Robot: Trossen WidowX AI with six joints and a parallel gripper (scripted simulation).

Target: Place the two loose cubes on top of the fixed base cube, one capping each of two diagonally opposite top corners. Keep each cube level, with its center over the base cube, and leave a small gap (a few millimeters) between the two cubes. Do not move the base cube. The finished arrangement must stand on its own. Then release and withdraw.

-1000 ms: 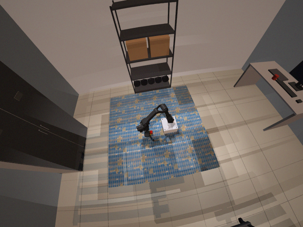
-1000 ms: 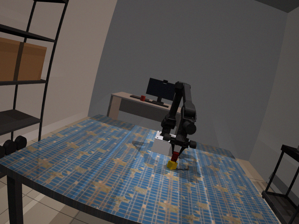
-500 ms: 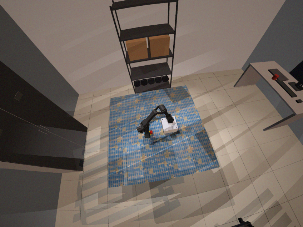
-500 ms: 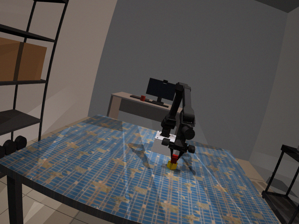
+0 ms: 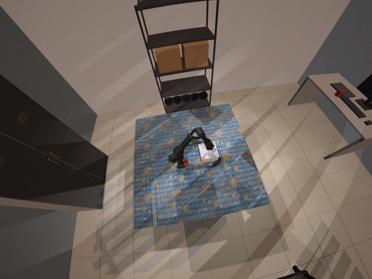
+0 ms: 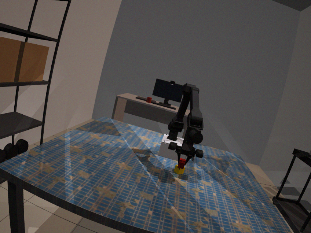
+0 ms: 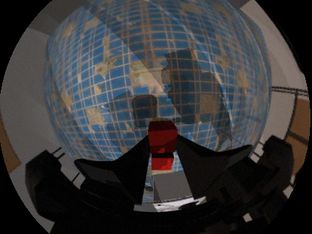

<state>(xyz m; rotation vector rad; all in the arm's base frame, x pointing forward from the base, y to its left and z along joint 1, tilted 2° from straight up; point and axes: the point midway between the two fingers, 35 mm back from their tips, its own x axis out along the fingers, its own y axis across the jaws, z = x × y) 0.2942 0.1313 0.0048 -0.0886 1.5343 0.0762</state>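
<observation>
My gripper tip is 2 cm past the yellow cube and 4 cm above it.
</observation>
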